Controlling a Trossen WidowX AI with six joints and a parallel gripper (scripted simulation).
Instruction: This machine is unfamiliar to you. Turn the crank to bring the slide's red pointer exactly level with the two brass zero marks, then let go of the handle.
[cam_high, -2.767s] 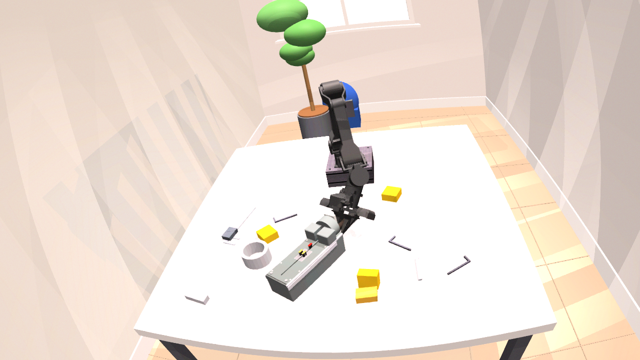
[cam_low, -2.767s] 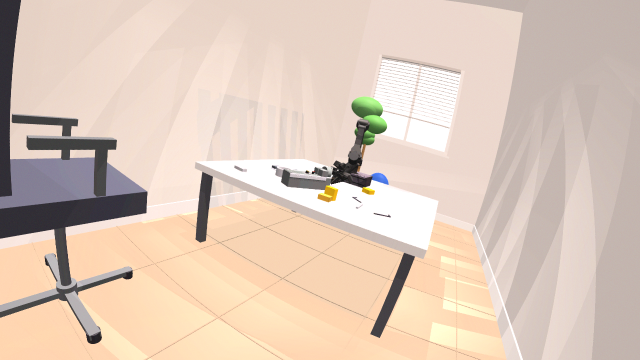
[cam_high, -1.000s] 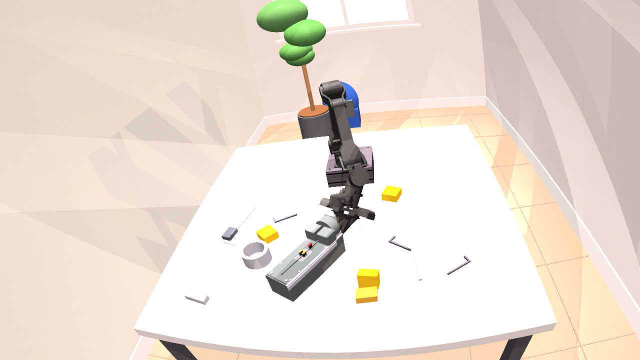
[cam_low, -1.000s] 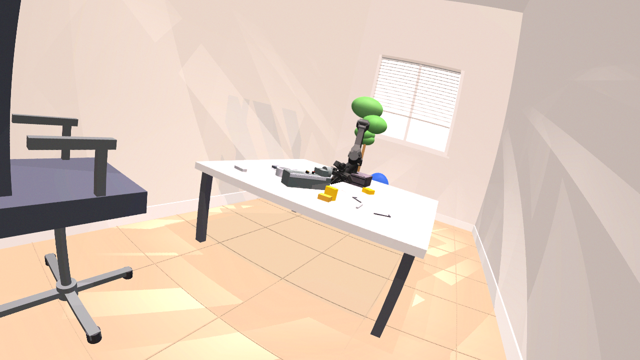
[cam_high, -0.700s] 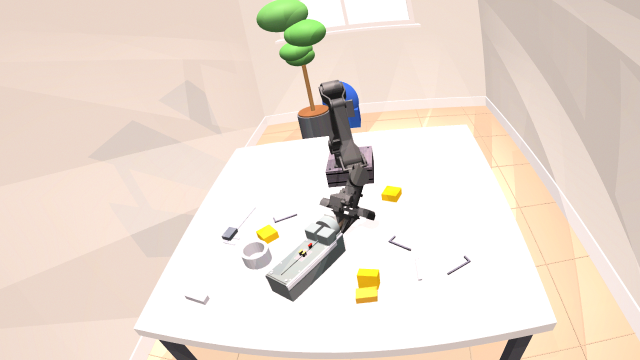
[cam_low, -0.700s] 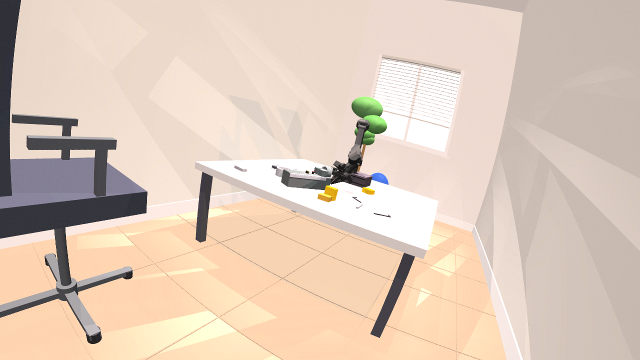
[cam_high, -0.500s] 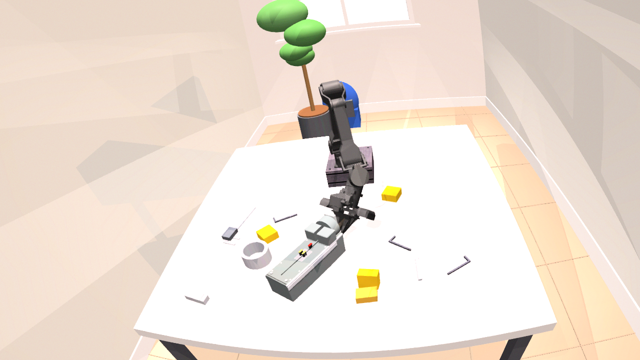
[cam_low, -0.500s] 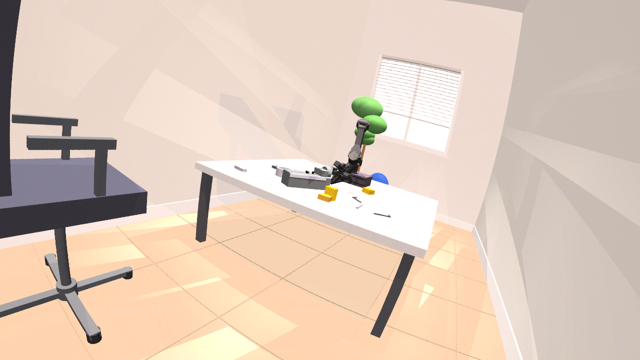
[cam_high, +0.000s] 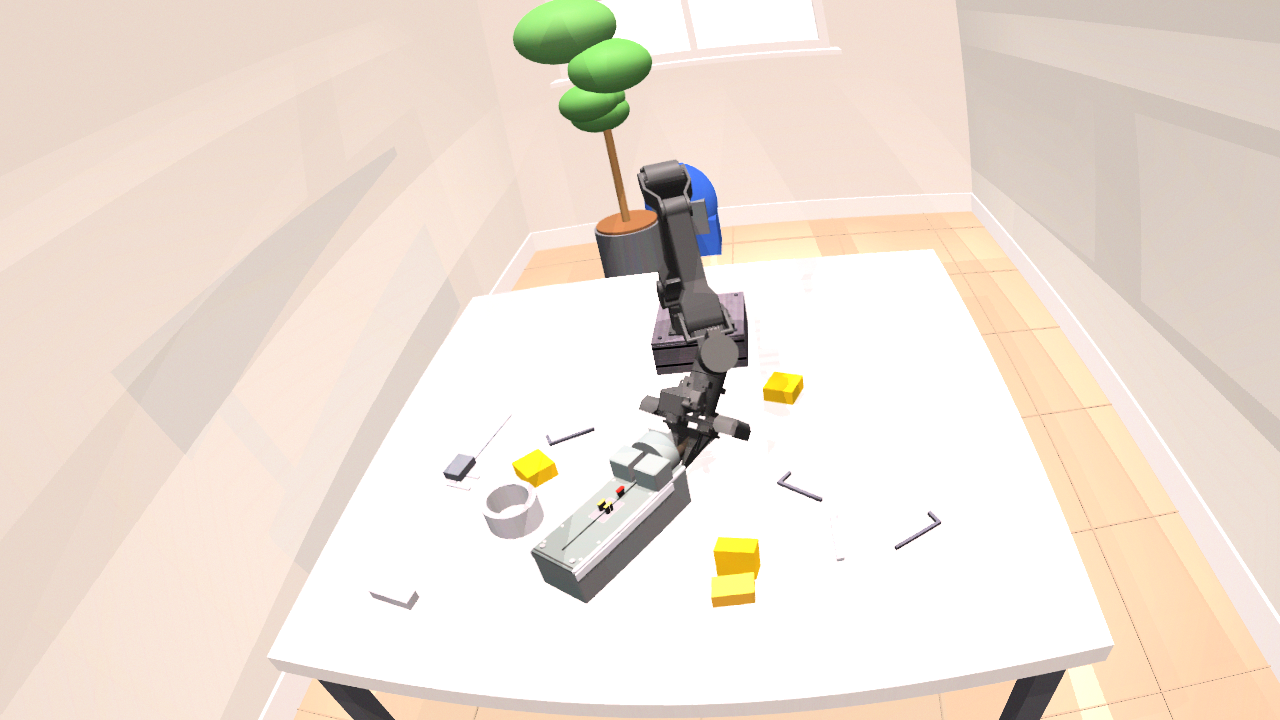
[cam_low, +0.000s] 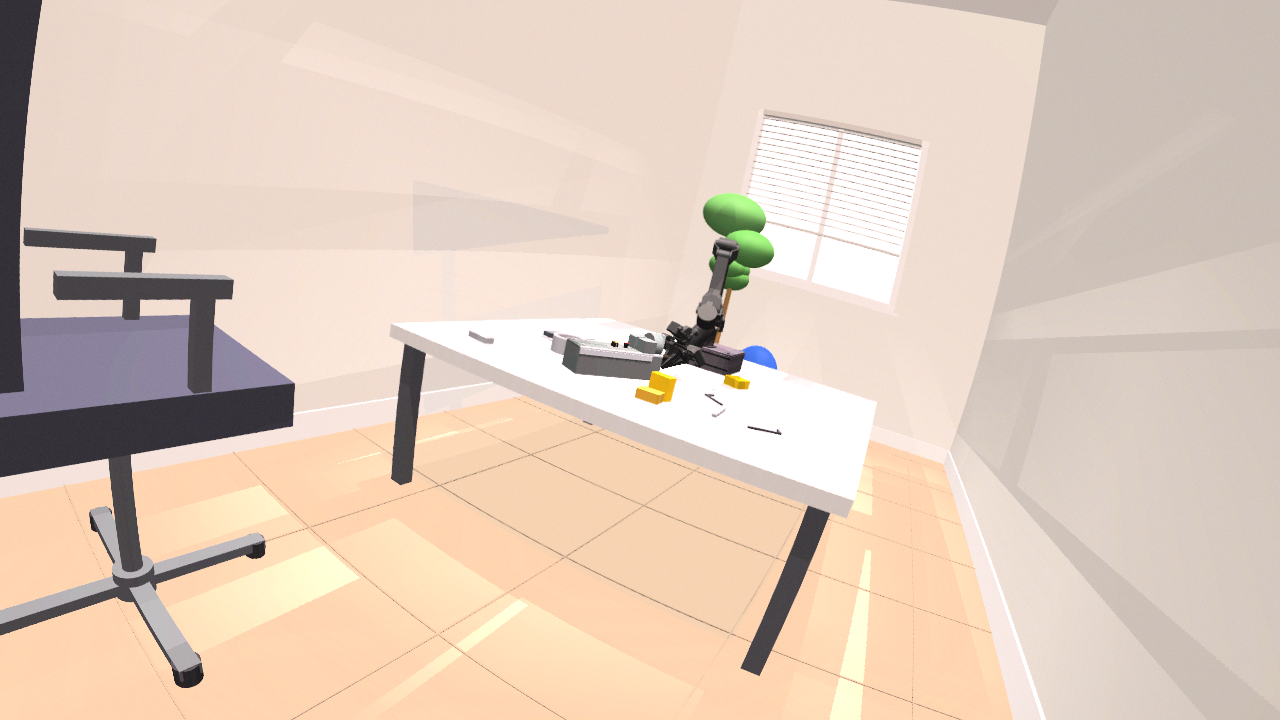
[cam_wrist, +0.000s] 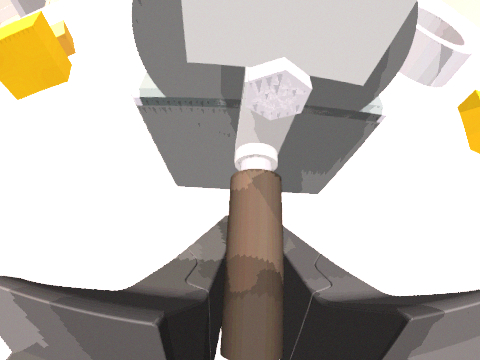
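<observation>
My gripper tip is 3 cm below the brown crank handle, 2 cm past it and 1 cm to the right of it. Also, from my gripper tip: red pointer 11 cm ahead, 6 cm to the right, 5 cm above.
</observation>
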